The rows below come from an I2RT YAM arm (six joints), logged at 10 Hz.
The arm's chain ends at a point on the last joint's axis. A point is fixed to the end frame.
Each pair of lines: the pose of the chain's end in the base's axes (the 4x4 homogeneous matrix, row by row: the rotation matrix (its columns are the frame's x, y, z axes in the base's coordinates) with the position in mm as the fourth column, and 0 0 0 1 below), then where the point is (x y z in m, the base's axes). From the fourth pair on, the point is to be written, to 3 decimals.
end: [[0.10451 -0.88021 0.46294 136.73], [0.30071 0.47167 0.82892 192.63], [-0.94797 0.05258 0.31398 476.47], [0 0 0 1]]
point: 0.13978 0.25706 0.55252
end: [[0.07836 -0.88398 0.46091 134.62], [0.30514 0.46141 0.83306 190.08], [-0.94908 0.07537 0.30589 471.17], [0 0 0 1]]
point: 0.13877 0.25428 0.54736
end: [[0.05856 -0.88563 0.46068 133.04], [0.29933 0.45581 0.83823 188.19], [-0.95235 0.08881 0.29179 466.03], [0 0 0 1]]
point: 0.13815 0.25292 0.54171
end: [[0.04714 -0.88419 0.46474 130.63], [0.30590 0.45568 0.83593 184.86], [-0.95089 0.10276 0.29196 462.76], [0 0 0 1]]
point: 0.137 0.249 0.539
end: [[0.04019 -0.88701 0.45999 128.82], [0.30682 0.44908 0.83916 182.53], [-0.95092 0.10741 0.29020 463.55], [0 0 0 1]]
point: 0.135 0.247 0.540
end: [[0.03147 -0.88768 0.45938 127.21], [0.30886 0.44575 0.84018 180.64], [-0.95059 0.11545 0.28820 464.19], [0 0 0 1]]
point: 0.134 0.245 0.540
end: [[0.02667 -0.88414 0.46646 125.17], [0.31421 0.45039 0.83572 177.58], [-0.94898 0.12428 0.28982 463.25], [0 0 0 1]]
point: 0.132 0.241 0.540
